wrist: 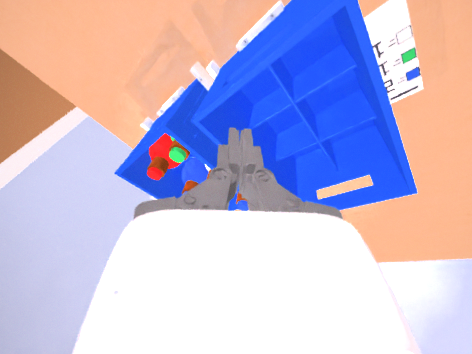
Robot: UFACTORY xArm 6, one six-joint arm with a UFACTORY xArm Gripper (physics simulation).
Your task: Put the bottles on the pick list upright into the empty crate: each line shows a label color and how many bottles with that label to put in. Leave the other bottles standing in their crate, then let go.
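Frame: origin at the arm's base, x ahead, y left, z up, level; millimetres.
Where they show: gripper, fingertip midpoint: (238,144).
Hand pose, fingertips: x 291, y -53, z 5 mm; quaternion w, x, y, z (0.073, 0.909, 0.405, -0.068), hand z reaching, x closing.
Note:
Each offset is from my fingertips to the top centre of the thing. "spot": to the spot under its first point. Level surfaces: height alone.
My gripper (238,144) is shut and empty, its fingertips pointing over the near left part of the empty blue crate {spot: dx +242, dy +113, dz -131 mm} (397,167), whose thin dividers form compartments. The smaller bottle crate {spot: dx +9, dy -298, dz -109 mm} (134,169) lies to the left, partly hidden by the gripper. In it a red-capped bottle {dx +34, dy -253, dz -95 mm} (155,172) and a green-capped bottle {dx +25, dy -168, dz -95 mm} (177,155) show near the left end. A blue bottle part {dx +120, dy -248, dz -95 mm} (193,170) with a brown neck shows beside them. More blue and brown shows between the finger bases. The pick list {dx +133, dy +160, dz -256 mm} (395,55) at top right, partly cut off, shows white, green and blue squares with figures beside them.
White brackets {spot: dx -26, dy +14, dz -228 mm} (260,26) {spot: dx -27, dy -110, dz -231 mm} (201,75) stand along the far side of the crates. The orange-tan table top {dz -258 mm} (430,220) extends beyond them. A pale floor area (55,210) shows at left. The white gripper housing (225,285) fills the lower middle of the view.

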